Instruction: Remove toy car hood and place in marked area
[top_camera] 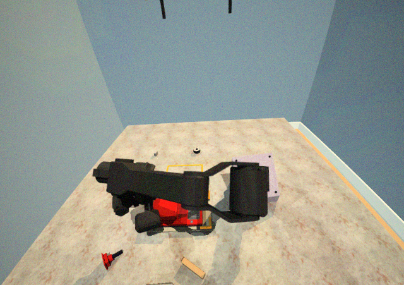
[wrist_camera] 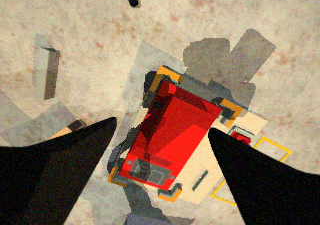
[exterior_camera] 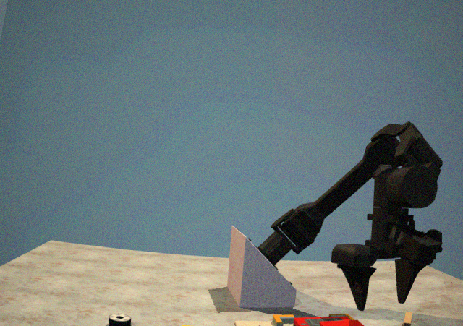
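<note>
Right now my gripper tip is 3 cm past the hood, 4 cm to the left of it and 6 cm above it. From my gripper tip the other things lie so: wooden block: 12 cm behind, 15 cm to the left, 8 cm below.
</note>
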